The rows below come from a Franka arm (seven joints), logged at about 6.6 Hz.
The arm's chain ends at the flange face. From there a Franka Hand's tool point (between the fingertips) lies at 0.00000 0.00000 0.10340 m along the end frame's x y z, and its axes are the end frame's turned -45 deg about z.
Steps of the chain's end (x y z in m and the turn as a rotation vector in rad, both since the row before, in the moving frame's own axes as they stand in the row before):
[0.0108, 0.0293, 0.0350, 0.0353, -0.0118, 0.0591]
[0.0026, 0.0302, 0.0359, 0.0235, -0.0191, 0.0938]
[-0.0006, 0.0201, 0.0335, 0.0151, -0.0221, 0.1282]
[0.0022, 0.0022, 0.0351, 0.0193, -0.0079, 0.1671]
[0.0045, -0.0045, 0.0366, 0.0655, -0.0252, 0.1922]
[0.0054, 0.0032, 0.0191, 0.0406, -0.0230, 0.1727]
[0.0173, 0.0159, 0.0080, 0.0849, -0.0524, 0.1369]
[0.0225, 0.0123, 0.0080, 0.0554, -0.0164, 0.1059]
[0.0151, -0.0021, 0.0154, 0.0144, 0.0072, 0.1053]
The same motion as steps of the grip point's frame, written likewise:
[-0.0113, 0.0250, 0.0349, 0.0333, 0.0166, 0.0591]
[-0.0190, 0.0201, 0.0359, 0.0301, 0.0031, 0.0938]
[-0.0150, 0.0110, 0.0335, 0.0263, -0.0049, 0.1282]
[0.0010, 0.0012, 0.0351, 0.0192, 0.0081, 0.1671]
[0.0099, -0.0063, 0.0363, 0.0641, 0.0285, 0.1922]
[0.0032, 0.0016, 0.0190, 0.0450, 0.0124, 0.1727]
[0.0040, 0.0136, 0.0075, 0.0971, 0.0230, 0.1369]
[0.0103, 0.0195, 0.0078, 0.0508, 0.0276, 0.1059]
[0.0138, 0.0088, 0.0154, 0.0051, 0.0153, 0.1053]

